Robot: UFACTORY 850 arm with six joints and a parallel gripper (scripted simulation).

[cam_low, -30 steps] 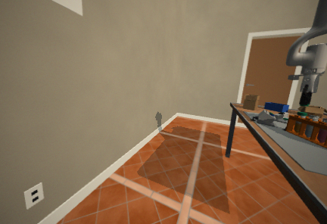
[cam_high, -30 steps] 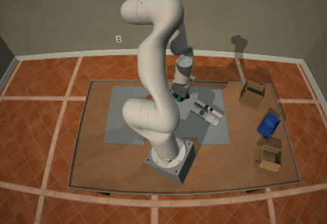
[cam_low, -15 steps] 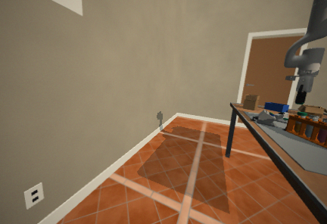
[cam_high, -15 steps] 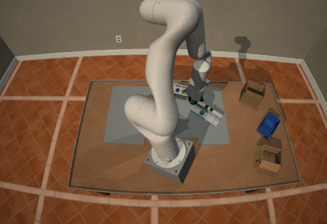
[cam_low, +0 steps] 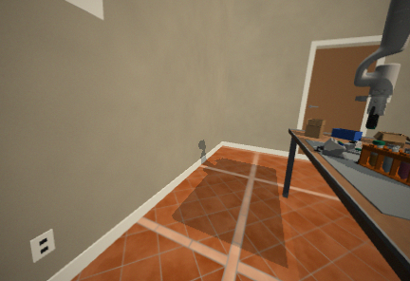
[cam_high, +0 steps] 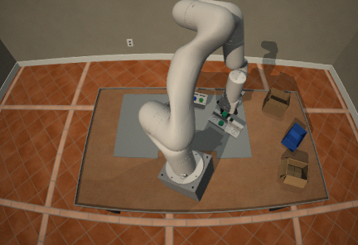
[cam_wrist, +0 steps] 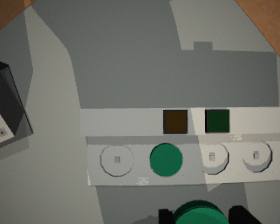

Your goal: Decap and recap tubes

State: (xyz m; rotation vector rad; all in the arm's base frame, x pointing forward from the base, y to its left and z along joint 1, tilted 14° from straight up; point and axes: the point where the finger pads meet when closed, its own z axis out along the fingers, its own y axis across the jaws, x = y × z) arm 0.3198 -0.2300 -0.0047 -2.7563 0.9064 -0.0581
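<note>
The blue cycle key is 170 mm to the left of my hand, 170 mm ahead of it and 110 mm below it. From my hand the other things lie so: blue bin (510 mm to the right, 160 mm below, 80 mm behind); key housing (180 mm ahead, 150 mm to the left, 120 mm below); green ready key (160 mm ahead, 130 mm to the left, 110 mm below).
</note>
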